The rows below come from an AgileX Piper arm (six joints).
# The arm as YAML. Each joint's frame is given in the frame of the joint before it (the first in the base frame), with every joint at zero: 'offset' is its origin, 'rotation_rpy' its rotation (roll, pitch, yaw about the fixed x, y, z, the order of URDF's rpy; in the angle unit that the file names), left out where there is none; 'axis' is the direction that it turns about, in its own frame. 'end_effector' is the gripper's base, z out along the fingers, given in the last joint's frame.
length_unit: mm
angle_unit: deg
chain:
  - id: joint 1
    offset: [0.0, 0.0, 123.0]
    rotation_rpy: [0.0, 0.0, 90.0]
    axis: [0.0, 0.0, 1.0]
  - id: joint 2
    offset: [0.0, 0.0, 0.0]
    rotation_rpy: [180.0, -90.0, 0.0]
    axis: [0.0, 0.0, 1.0]
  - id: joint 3
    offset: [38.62, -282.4, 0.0]
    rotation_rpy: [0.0, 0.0, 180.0]
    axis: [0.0, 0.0, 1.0]
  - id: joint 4
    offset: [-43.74, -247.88, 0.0]
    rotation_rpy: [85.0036, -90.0, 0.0]
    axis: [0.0, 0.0, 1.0]
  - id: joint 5
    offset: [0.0, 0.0, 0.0]
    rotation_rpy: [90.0, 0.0, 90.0]
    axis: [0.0, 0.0, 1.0]
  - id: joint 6
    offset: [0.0, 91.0, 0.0]
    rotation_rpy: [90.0, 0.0, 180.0]
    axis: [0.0, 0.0, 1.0]
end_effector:
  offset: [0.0, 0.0, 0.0]
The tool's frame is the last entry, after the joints.
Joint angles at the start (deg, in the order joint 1, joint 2, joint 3, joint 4, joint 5, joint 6):
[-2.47 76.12 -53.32 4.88 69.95 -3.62]
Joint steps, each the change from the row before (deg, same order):
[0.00 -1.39 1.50 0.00 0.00 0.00]
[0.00 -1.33 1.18 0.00 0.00 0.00]
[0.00 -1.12 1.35 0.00 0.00 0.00]
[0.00 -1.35 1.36 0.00 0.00 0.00]
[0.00 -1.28 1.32 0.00 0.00 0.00]
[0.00 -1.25 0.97 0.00 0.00 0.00]
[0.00 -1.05 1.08 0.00 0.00 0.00]
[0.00 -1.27 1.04 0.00 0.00 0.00]
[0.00 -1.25 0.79 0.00 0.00 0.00]
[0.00 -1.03 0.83 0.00 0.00 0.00]
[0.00 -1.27 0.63 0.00 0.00 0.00]
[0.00 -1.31 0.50 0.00 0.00 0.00]
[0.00 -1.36 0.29 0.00 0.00 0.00]
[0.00 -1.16 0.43 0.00 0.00 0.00]
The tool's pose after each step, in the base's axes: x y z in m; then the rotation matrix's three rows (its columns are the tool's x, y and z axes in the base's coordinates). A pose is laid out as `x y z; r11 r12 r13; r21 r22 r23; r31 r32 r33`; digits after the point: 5 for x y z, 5 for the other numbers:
0.21184 -0.00186 0.25875; -0.99911 0.00601 0.04173; 0.00926 0.99690 0.07819; -0.04113 0.07850 -0.99606
0.20568 -0.00159 0.25847; -0.99900 0.00581 0.04434; 0.00926 0.99690 0.07808; -0.04375 0.07841 -0.99596
0.19960 -0.00133 0.25656; -0.99917 0.00612 0.04034; 0.00927 0.99689 0.07825; -0.03974 0.07856 -0.99612
0.19298 -0.00105 0.25528; -0.99917 0.00613 0.04017; 0.00927 0.99689 0.07825; -0.03957 0.07856 -0.99612
0.18665 -0.00077 0.25379; -0.99920 0.00619 0.03948; 0.00927 0.99689 0.07828; -0.03887 0.07859 -0.99615
0.18132 -0.00054 0.25359; -0.99900 0.00581 0.04434; 0.00926 0.99690 0.07808; -0.04375 0.07841 -0.99596
0.17619 -0.00032 0.25217; -0.99902 0.00585 0.04382; 0.00926 0.99690 0.07810; -0.04323 0.07843 -0.99598
0.17069 -0.00008 0.25148; -0.99884 0.00553 0.04781; 0.00925 0.99692 0.07793; -0.04723 0.07828 -0.99581
0.16590 0.00012 0.25170; -0.99843 0.00491 0.05580; 0.00923 0.99694 0.07758; -0.05525 0.07797 -0.99542
0.16153 0.00031 0.25100; -0.99823 0.00463 0.05927; 0.00923 0.99696 0.07743; -0.05873 0.07784 -0.99523
0.15713 0.00050 0.25175; -0.99751 0.00377 0.07037; 0.00919 0.99699 0.07695; -0.06987 0.07741 -0.99455
0.15298 0.00068 0.25308; -0.99643 0.00268 0.08441; 0.00915 0.99704 0.07635; -0.08396 0.07685 -0.99350
0.14919 0.00084 0.25536; -0.99469 0.00125 0.10293; 0.00907 0.99710 0.07555; -0.10254 0.07608 -0.99182
0.14553 0.00100 0.25641; -0.99330 0.00029 0.11555; 0.00901 0.99714 0.07500; -0.11520 0.07554 -0.99047

